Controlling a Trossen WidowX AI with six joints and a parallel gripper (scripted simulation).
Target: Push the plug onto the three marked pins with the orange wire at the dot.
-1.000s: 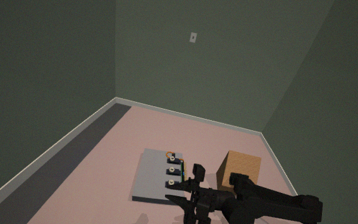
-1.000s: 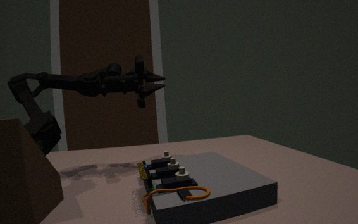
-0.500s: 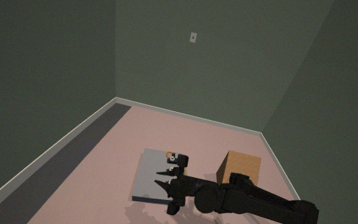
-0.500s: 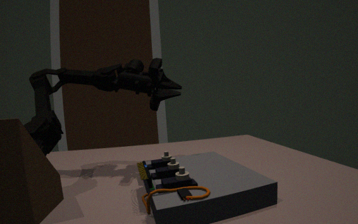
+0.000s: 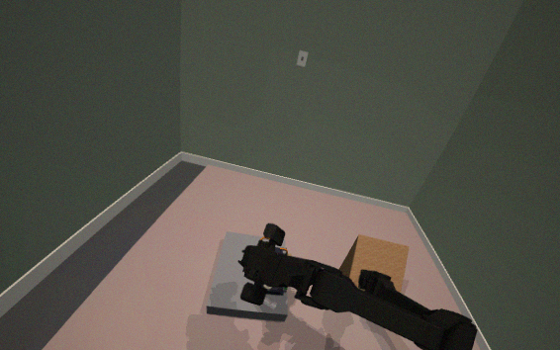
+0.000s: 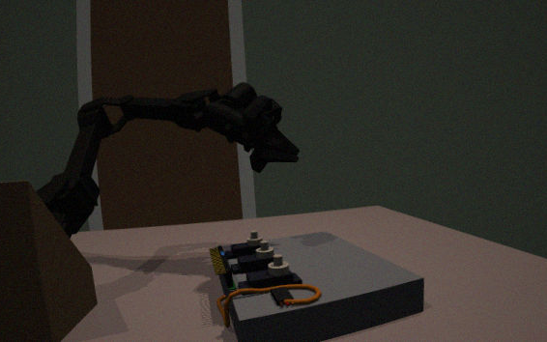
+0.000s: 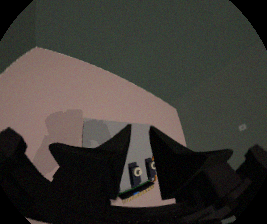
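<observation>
Right now the blue mark is 15 cm behind my gripper tip, 14 cm below it and 9 cm to the right of it. From my gripper tip the other things lie so: grey holder: 19 cm below, 9 cm to the right, 1 cm ahead.
</observation>
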